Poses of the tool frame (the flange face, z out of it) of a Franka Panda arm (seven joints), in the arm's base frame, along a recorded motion.
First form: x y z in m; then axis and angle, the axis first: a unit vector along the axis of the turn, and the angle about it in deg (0 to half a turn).
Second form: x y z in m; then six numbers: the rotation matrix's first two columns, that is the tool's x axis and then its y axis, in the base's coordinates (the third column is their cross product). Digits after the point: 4 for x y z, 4 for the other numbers.
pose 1, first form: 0.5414 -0.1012 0.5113 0.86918 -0.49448 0.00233 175.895
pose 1, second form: 0.5414 -0.1012 0.5113 0.5116 -0.8583 0.0394 -0.8587 -0.5090 0.0599
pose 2, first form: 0.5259 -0.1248 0.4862 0.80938 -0.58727 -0.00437 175.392
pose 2, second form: 0.5259 -0.1248 0.4862 0.3113 -0.9495 0.0401 -0.9488 -0.3081 0.0701
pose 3, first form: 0.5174 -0.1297 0.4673 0.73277 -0.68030 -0.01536 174.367
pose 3, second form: 0.5174 -0.1297 0.4673 0.0761 -0.9961 0.0443 -0.9931 -0.0718 0.0928
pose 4, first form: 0.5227 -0.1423 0.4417 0.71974 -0.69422 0.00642 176.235
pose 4, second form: 0.5227 -0.1423 0.4417 0.0371 -0.9978 0.0548 -0.9987 -0.0350 0.0384
